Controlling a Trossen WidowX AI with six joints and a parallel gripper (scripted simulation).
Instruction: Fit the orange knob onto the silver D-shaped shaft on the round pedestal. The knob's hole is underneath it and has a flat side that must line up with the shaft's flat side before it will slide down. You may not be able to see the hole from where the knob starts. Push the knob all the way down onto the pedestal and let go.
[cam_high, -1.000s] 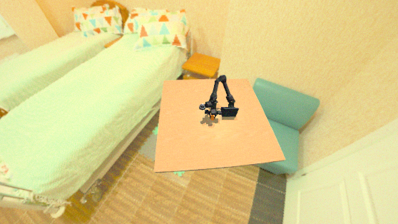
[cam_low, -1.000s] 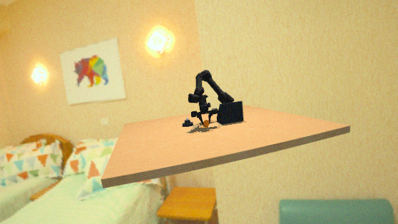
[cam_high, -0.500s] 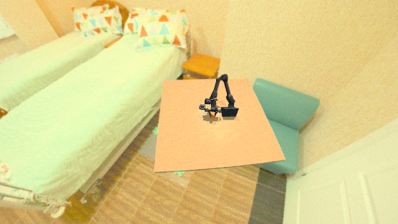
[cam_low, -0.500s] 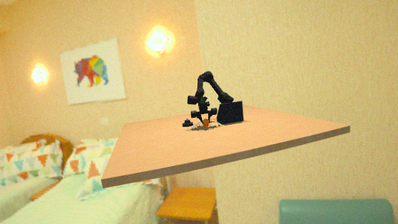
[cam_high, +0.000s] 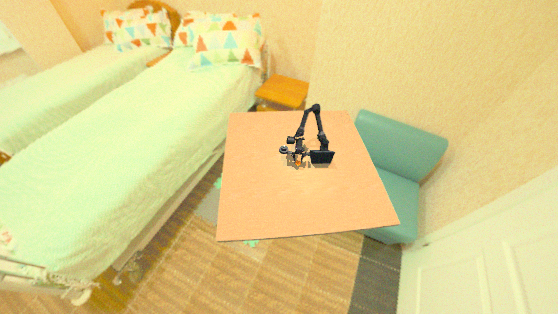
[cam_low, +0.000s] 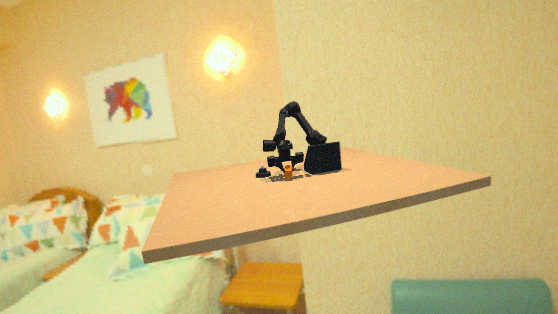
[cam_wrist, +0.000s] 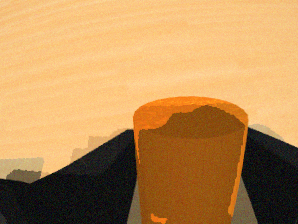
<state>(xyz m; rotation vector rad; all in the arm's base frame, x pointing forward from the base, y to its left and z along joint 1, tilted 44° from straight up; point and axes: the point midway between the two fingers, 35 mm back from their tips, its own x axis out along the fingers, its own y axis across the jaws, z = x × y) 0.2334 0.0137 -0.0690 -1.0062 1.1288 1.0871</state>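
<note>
My gripper tip is now 1 cm to the left of the orange knob. From my gripper tip the other things lie so: shaft 19 cm to the right, 9 cm ahead, 1 cm below.
</note>
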